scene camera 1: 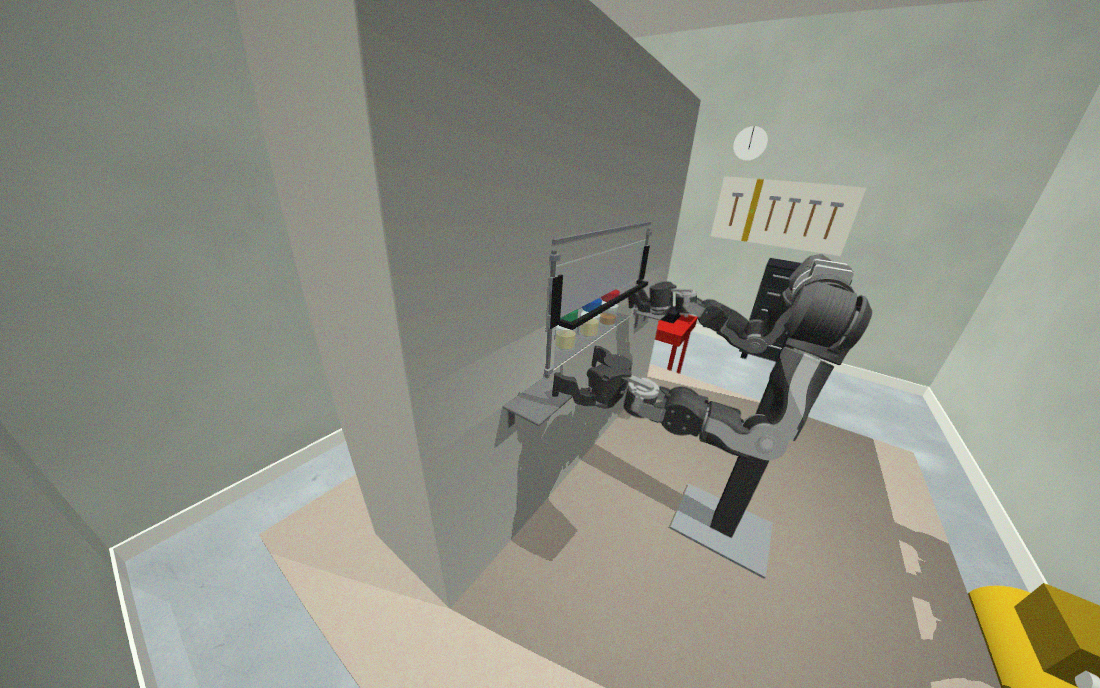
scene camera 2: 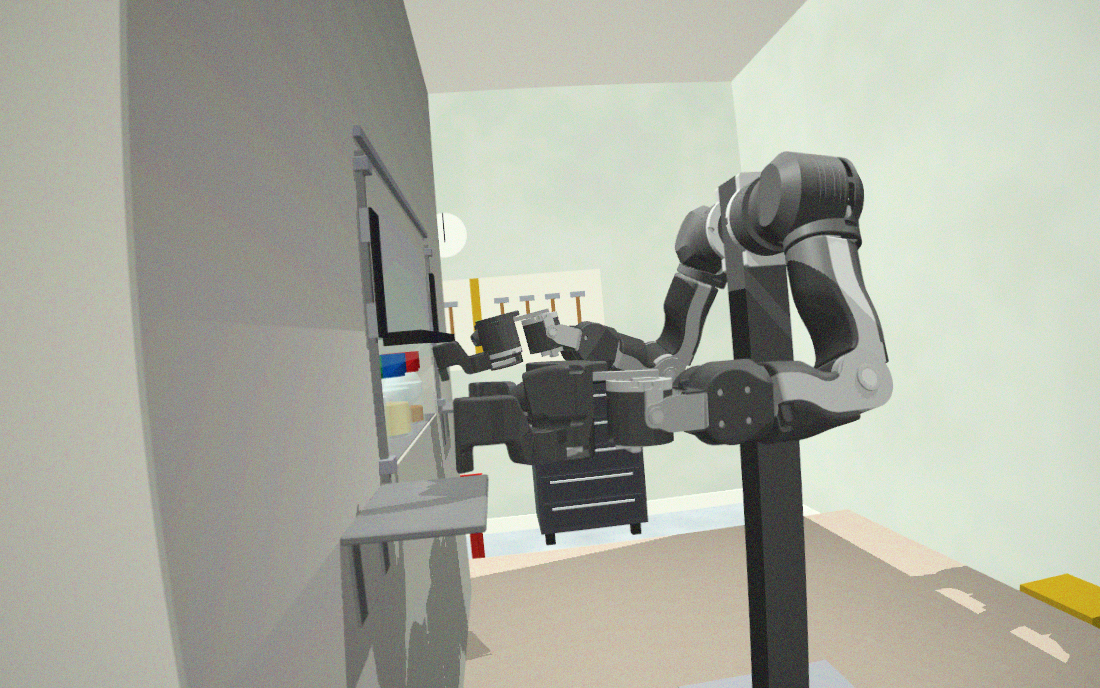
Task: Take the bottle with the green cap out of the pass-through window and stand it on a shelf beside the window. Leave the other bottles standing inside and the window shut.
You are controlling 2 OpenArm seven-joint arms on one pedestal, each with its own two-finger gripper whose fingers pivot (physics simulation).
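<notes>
The bottle with the green cap [scene camera 1: 571, 316] stands inside the pass-through window, nearest the shelf [scene camera 1: 537, 404] [scene camera 2: 429, 507]. In scene camera 2, other bottles and the frame mostly hide it. The bottles with the blue cap [scene camera 1: 592, 305] [scene camera 2: 393, 365] and the red cap [scene camera 1: 610, 296] [scene camera 2: 412, 361] stand beside it. The window's sash is raised, its black bottom rail [scene camera 1: 601, 308] [scene camera 2: 409, 336] around cap height. My left gripper [scene camera 1: 580, 369] [scene camera 2: 467, 423] is open and empty, outside the wall, low in front of the opening. My right gripper [scene camera 1: 634, 300] [scene camera 2: 442, 357] is shut and empty, close to the rail's far end.
The grey wall [scene camera 1: 470, 283] [scene camera 2: 251, 365] surrounds the window. The shelf projects from it, below the opening and towards the near side. A red stand [scene camera 1: 675, 329] and a dark drawer cabinet [scene camera 2: 590, 494] are farther back. The robot's pedestal [scene camera 1: 739, 494] [scene camera 2: 774, 527] faces the window.
</notes>
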